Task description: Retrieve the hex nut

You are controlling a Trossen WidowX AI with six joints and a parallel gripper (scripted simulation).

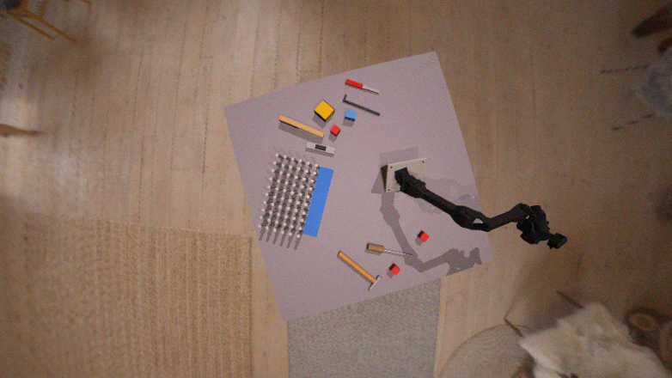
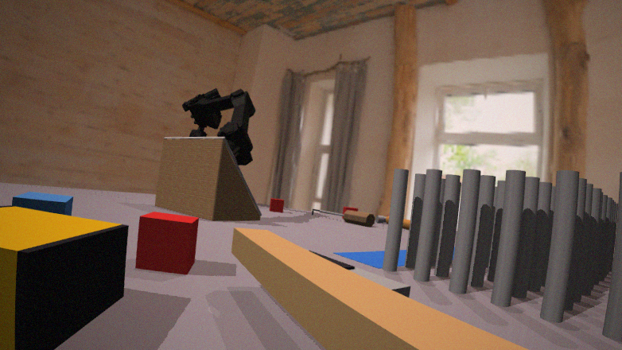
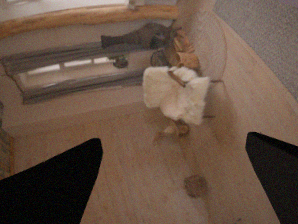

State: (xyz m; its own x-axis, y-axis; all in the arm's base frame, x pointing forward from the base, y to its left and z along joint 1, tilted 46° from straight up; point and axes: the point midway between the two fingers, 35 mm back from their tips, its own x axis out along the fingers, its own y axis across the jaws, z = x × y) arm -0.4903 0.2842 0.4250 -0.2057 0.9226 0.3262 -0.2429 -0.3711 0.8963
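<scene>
The wooden-handled file is 63 cm ahead of my gripper tip, 13 cm to the right of it and 26 cm below it. Also, from my gripper tip: blue taped strip: 93 cm ahead, 54 cm to the right, 28 cm below; blue cube: 60 cm ahead, 93 cm to the right, 26 cm below; grey bar: 82 cm ahead, 82 cm to the right, 26 cm below.
</scene>
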